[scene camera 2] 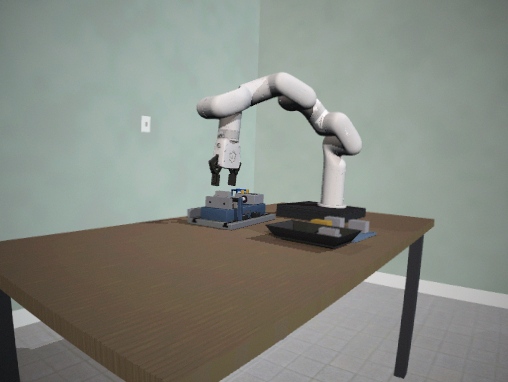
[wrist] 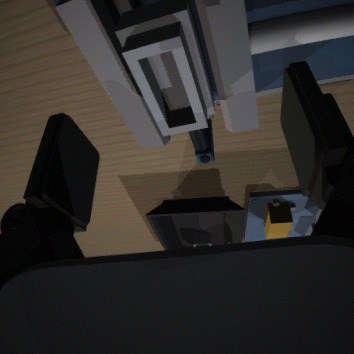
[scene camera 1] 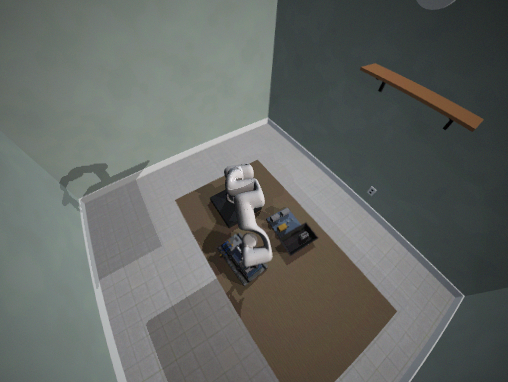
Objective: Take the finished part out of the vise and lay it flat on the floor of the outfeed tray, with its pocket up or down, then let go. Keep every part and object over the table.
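Observation:
The finished part, a light grey block with a rectangular pocket facing up, sits between the two grey jaws of the vise. My gripper is open and empty, pointing down, a little above the vise. In the wrist view the part lies toward the top, between the directions of the two fingers and apart from both. In scene camera 1 the arm hides the gripper and some of the vise. The black outfeed tray stands on the table beside the vise.
A small grey piece is in the tray. Next to the tray, a blue plate bears a yellow block and grey blocks. A screw end sticks out of the vise below the part in the wrist view.

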